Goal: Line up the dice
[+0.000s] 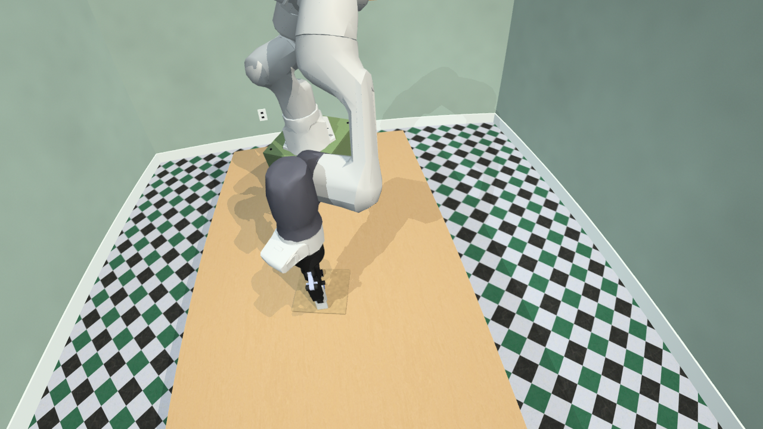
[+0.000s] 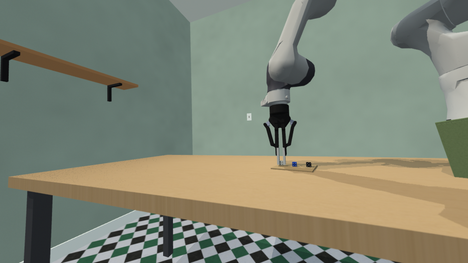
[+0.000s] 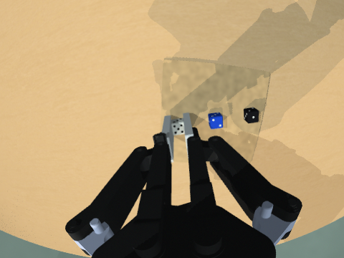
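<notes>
Right now the white die is 3 cm below my hand. Round my hand: black die 10 cm behind, 3 cm below; then blue die 5 cm behind, 3 cm below; then tan mat 5 cm behind, 4 cm below.
</notes>
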